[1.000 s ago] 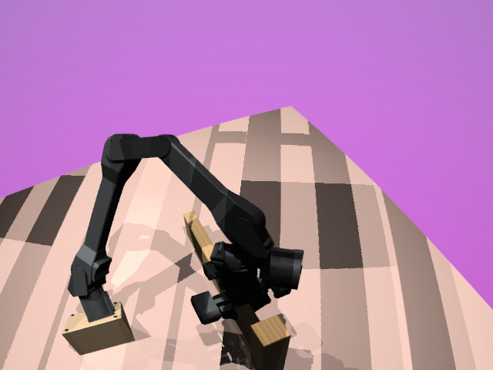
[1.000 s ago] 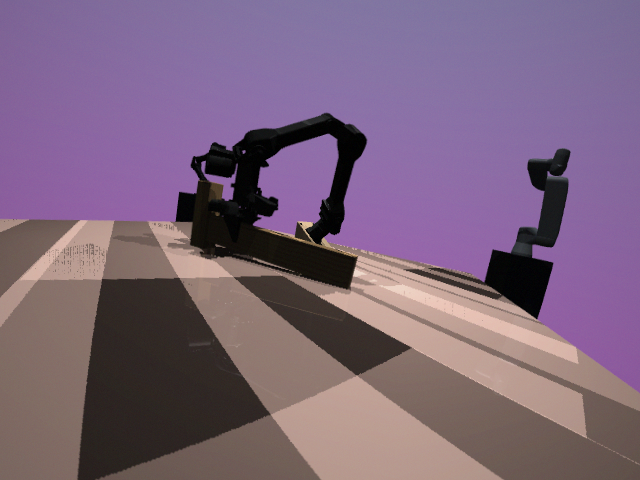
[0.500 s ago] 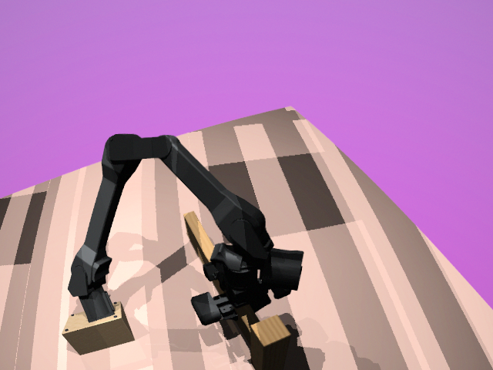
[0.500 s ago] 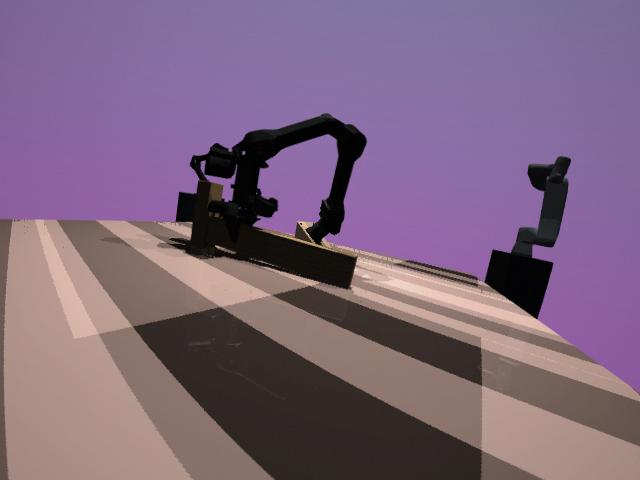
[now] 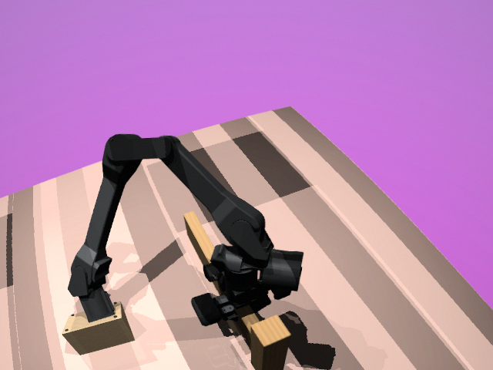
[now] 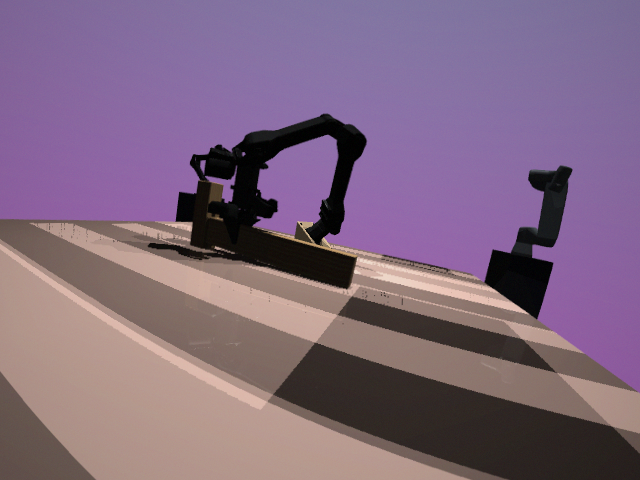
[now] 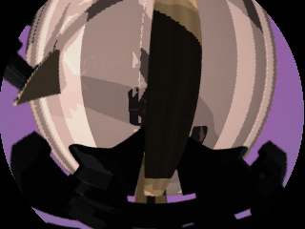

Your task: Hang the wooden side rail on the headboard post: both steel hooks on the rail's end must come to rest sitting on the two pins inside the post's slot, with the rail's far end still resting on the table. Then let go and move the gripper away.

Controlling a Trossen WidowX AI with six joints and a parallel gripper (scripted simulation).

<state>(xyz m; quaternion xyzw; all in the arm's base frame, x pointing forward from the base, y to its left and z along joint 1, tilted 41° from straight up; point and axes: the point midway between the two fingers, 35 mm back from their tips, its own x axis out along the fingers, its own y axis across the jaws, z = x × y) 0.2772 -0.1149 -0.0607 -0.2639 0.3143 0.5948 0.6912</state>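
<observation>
Right now the wooden headboard post is 12 cm to the right of my gripper tip, 5 cm above it and 2 cm behind it.
</observation>
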